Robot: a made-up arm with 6 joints. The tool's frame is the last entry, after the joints.
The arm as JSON. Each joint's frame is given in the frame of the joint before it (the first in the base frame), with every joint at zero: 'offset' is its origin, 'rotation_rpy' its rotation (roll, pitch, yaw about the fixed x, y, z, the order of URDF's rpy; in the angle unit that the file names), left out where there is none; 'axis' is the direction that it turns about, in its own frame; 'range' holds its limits. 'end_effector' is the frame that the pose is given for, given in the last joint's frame.
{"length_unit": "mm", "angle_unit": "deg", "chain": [
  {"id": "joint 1", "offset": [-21.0, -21.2, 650.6], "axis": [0.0, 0.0, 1.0], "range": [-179.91, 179.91]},
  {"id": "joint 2", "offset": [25.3, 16.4, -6.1], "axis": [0.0, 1.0, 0.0], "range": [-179.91, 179.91]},
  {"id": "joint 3", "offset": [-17.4, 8.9, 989.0], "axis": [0.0, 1.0, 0.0], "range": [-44.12, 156.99]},
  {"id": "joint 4", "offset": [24.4, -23.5, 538.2], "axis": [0.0, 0.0, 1.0], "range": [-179.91, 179.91]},
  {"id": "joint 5", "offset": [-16.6, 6.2, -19.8], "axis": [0.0, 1.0, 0.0], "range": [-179.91, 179.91]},
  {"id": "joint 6", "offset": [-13.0, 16.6, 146.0], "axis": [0.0, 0.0, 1.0], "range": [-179.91, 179.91]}
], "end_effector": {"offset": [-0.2, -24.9, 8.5]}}
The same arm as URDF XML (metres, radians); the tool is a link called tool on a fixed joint. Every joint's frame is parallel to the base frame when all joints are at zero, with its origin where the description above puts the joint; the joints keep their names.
<robot name="arm">
  <joint name="tool_fixed" type="fixed">
    <parent link="link6"/>
    <child link="tool"/>
    <origin xyz="-0.0002 -0.0249 0.0085" rpy="0 0 0"/>
  </joint>
  <joint name="joint 6" type="revolute">
    <parent link="link5"/>
    <child link="link6"/>
    <origin xyz="-0.013 0.0166 0.146" rpy="0 0 0"/>
    <axis xyz="0 0 1"/>
    <limit lower="-3.14" upper="3.14"/>
  </joint>
  <joint name="joint 5" type="revolute">
    <parent link="link4"/>
    <child link="link5"/>
    <origin xyz="-0.0166 0.0062 -0.0198" rpy="0 0 0"/>
    <axis xyz="0 1 0"/>
    <limit lower="-3.14" upper="3.14"/>
  </joint>
  <joint name="joint 4" type="revolute">
    <parent link="link3"/>
    <child link="link4"/>
    <origin xyz="0.0244 -0.0235 0.5382" rpy="0 0 0"/>
    <axis xyz="0 0 1"/>
    <limit lower="-3.14" upper="3.14"/>
  </joint>
  <joint name="joint 3" type="revolute">
    <parent link="link2"/>
    <child link="link3"/>
    <origin xyz="-0.0174 0.0089 0.989" rpy="0 0 0"/>
    <axis xyz="0 1 0"/>
    <limit lower="-0.77" upper="2.74"/>
  </joint>
  <joint name="joint 2" type="revolute">
    <parent link="link1"/>
    <child link="link2"/>
    <origin xyz="0.0253 0.0164 -0.0061" rpy="0 0 0"/>
    <axis xyz="0 1 0"/>
    <limit lower="-3.14" upper="3.14"/>
  </joint>
  <joint name="joint 1" type="revolute">
    <parent link="base"/>
    <child link="link1"/>
    <origin xyz="-0.021 -0.0212 0.6506" rpy="0 0 0"/>
    <axis xyz="0 0 1"/>
    <limit lower="-3.14" upper="3.14"/>
  </joint>
  <link name="base"/>
  <link name="link1"/>
  <link name="link2"/>
  <link name="link3"/>
  <link name="link4"/>
  <link name="link5"/>
  <link name="link6"/>
  <link name="tool"/>
</robot>

